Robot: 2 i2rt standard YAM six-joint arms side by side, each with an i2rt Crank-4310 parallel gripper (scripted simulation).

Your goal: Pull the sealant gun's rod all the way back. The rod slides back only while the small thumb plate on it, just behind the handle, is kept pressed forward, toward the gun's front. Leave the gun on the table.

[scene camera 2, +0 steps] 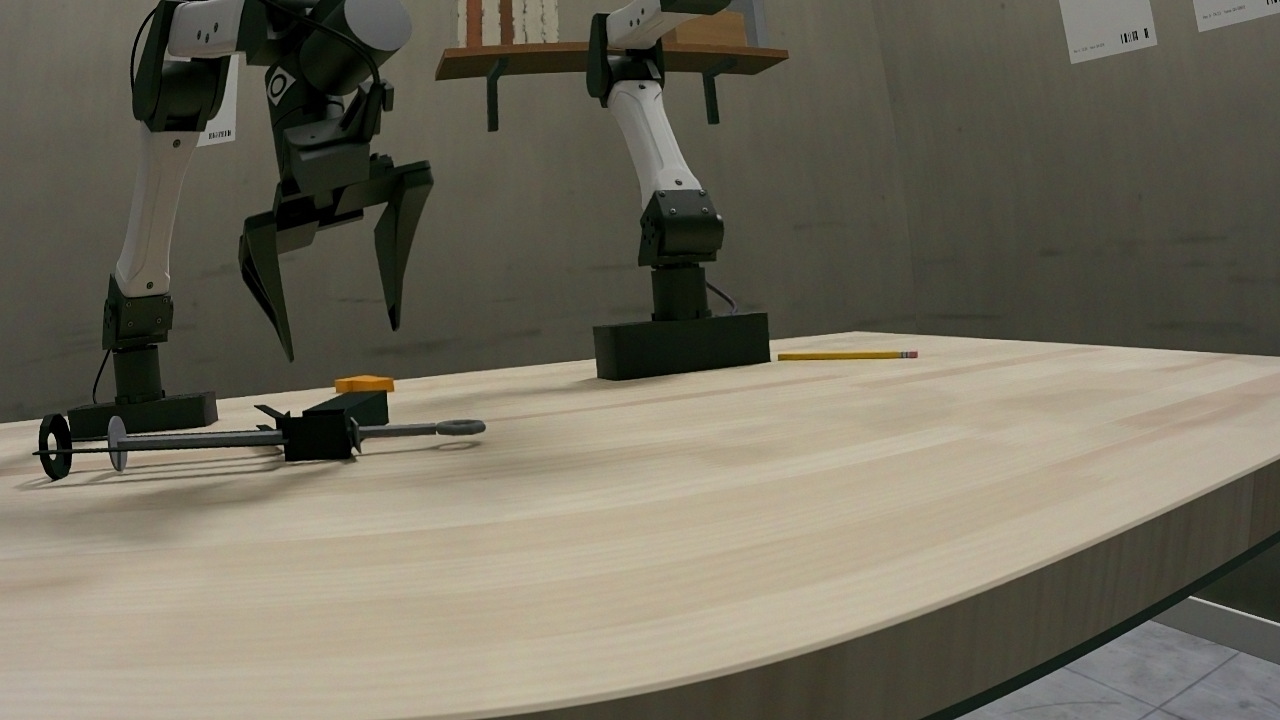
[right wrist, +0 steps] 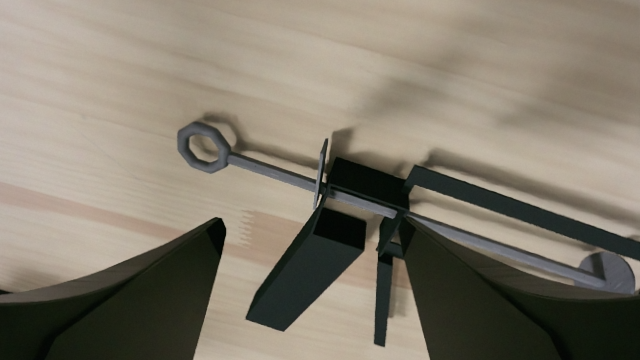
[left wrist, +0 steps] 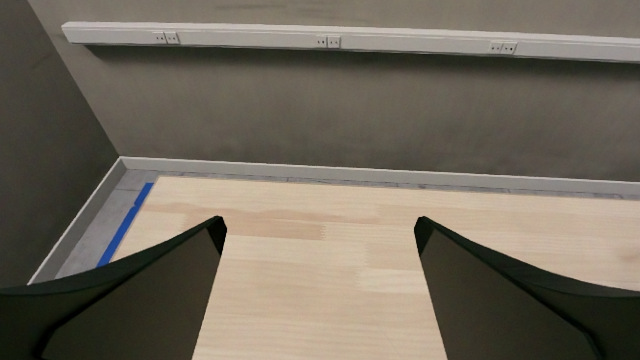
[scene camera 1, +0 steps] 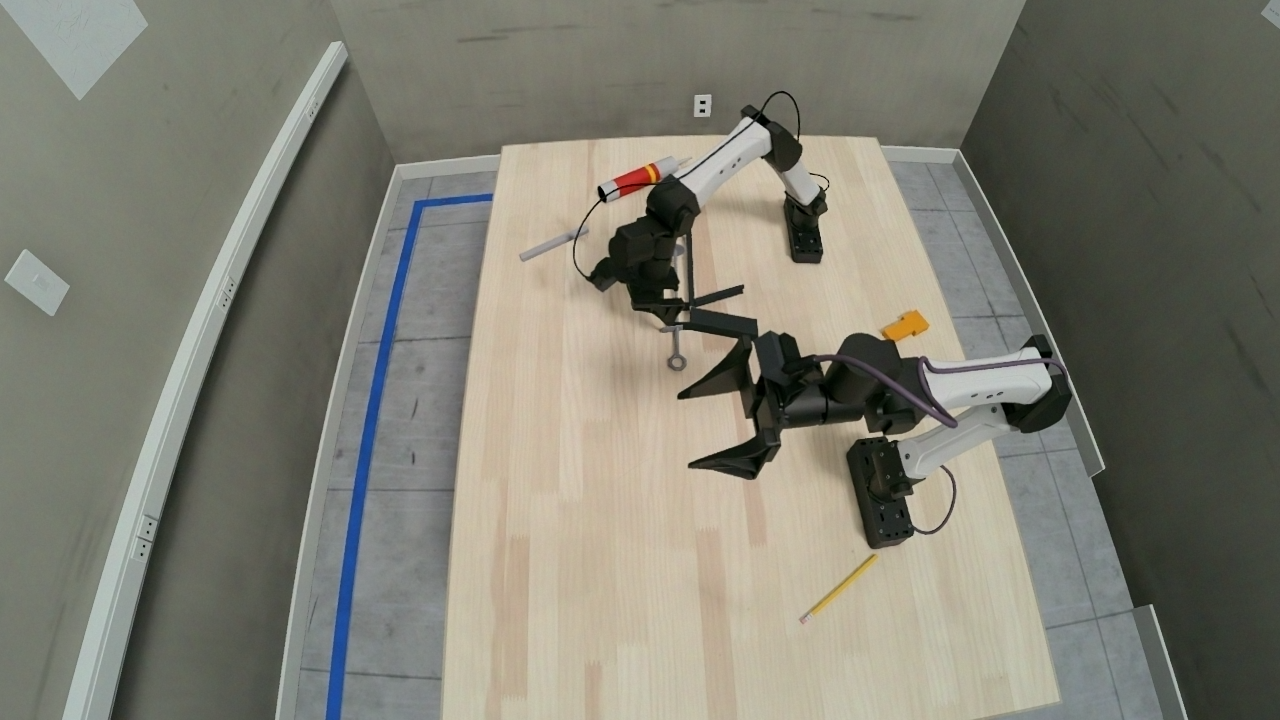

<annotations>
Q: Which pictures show my right gripper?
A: Scene camera 2, the right wrist view and scene camera 1 only.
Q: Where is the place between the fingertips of my right gripper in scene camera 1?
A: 663, 311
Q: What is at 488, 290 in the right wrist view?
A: My right gripper.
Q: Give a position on an orange block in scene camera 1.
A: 913, 323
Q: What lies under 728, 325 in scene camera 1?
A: A black sealant gun.
</annotations>
